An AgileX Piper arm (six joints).
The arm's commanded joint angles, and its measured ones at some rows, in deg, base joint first. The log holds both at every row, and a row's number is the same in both.
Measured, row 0: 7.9, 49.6, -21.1, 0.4, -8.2, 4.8
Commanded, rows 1 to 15: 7.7, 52.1, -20.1, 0.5, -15.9, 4.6; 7.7, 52.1, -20.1, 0.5, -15.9, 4.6; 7.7, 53.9, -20.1, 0.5, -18.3, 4.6; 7.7, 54.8, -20.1, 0.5, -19.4, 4.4; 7.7, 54.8, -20.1, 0.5, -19.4, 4.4; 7.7, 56.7, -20.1, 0.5, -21.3, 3.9; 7.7, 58.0, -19.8, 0.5, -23.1, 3.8; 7.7, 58.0, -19.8, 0.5, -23.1, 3.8; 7.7, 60.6, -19.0, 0.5, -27.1, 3.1; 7.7, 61.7, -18.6, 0.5, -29.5, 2.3; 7.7, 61.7, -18.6, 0.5, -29.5, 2.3; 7.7, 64.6, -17.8, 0.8, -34.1, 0.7; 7.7, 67.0, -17.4, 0.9, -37.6, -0.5; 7.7, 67.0, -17.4, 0.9, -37.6, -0.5; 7.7, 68.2, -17.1, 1.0, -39.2, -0.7
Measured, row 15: 7.9, 65.5, -17.6, 0.6, -33.0, 1.5
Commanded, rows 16 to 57: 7.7, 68.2, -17.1, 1.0, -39.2, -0.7; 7.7, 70.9, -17.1, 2.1, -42.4, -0.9; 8.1, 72.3, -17.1, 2.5, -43.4, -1.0; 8.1, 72.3, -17.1, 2.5, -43.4, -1.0; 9.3, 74.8, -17.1, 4.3, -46.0, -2.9; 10.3, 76.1, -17.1, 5.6, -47.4, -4.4; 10.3, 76.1, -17.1, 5.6, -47.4, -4.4; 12.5, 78.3, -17.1, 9.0, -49.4, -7.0; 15.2, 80.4, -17.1, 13.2, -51.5, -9.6; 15.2, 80.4, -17.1, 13.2, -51.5, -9.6; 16.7, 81.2, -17.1, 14.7, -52.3, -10.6; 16.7, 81.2, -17.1, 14.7, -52.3, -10.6; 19.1, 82.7, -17.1, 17.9, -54.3, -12.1; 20.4, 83.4, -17.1, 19.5, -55.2, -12.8; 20.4, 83.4, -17.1, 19.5, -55.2, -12.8; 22.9, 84.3, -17.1, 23.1, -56.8, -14.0; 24.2, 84.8, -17.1, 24.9, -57.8, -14.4; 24.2, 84.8, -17.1, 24.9, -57.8, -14.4; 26.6, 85.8, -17.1, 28.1, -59.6, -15.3; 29.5, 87.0, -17.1, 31.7, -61.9, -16.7; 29.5, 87.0, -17.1, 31.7, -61.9, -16.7; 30.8, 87.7, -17.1, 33.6, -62.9, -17.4; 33.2, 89.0, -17.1, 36.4, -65.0, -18.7; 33.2, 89.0, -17.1, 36.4, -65.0, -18.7; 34.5, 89.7, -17.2, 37.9, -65.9, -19.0; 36.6, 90.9, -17.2, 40.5, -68.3, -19.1; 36.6, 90.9, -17.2, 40.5, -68.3, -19.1; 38.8, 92.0, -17.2, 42.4, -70.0, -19.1; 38.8, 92.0, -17.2, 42.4, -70.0, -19.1; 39.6, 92.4, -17.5, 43.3, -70.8, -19.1; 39.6, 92.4, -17.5, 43.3, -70.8, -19.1; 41.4, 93.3, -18.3, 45.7, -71.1, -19.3; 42.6, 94.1, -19.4, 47.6, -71.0, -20.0; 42.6, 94.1, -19.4, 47.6, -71.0, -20.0; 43.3, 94.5, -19.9, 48.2, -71.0, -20.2; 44.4, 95.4, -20.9, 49.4, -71.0, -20.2; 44.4, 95.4, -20.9, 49.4, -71.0, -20.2; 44.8, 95.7, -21.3, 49.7, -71.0, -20.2; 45.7, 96.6, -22.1, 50.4, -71.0, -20.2; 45.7, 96.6, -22.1, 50.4, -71.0, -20.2; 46.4, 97.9, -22.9, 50.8, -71.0, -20.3; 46.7, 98.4, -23.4, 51.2, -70.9, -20.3
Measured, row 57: 45.9, 97.2, -22.1, 50.4, -69.3, -19.3
